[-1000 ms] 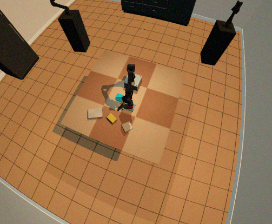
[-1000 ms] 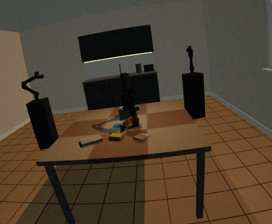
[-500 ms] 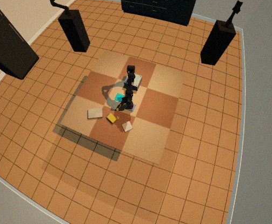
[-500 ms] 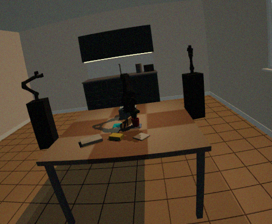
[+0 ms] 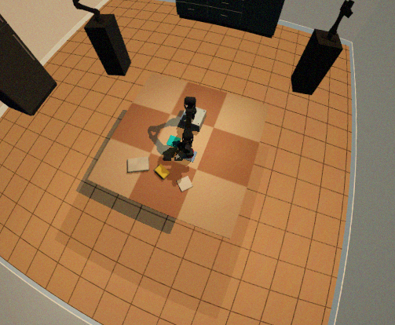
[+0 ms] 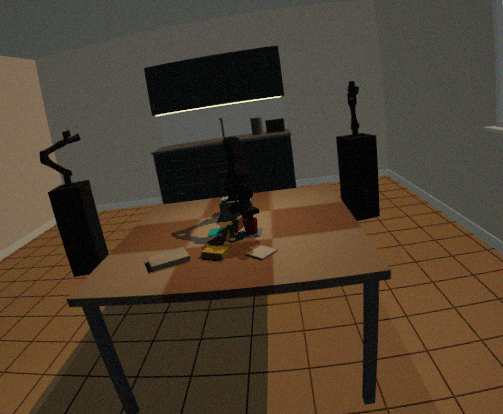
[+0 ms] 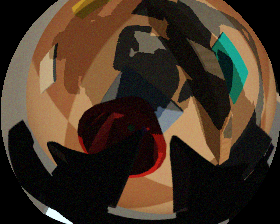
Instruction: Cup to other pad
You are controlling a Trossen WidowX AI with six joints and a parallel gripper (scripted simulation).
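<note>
My gripper tip is now 3 cm short of the pale blue pad, 1 cm to the right of it and 5 cm above it. Also, from my gripper tip: red cup: 3 cm ahead, 1 cm to the left; teal pad: 8 cm behind, 15 cm to the right, 5 cm below; wooden bar: 2 cm behind, 7 cm to the right, 3 cm below.
</note>
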